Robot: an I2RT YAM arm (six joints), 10 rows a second.
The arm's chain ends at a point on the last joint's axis. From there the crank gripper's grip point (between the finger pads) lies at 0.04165 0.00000 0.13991 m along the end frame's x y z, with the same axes.
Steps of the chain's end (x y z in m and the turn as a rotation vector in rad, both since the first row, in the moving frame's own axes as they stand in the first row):
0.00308 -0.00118 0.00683 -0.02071 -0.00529 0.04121
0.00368 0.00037 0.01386 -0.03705 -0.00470 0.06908
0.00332 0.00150 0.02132 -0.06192 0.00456 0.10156
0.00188 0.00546 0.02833 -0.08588 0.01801 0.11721
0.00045 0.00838 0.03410 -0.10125 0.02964 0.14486
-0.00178 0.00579 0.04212 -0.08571 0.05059 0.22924
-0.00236 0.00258 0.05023 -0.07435 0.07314 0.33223
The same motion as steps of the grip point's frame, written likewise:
0.00224 0.00342 0.00700 -0.02071 -0.00529 0.04121
0.00274 0.00840 0.01390 -0.03705 -0.00470 0.06908
0.00330 0.01439 0.02073 -0.06192 0.00456 0.10156
0.00340 0.02241 0.02684 -0.08588 0.01801 0.11721
0.00310 0.02871 0.03179 -0.10125 0.02964 0.14486
0.00272 0.02782 0.03894 -0.08571 0.05059 0.22924
0.00357 0.02790 0.04598 -0.07435 0.07314 0.33223

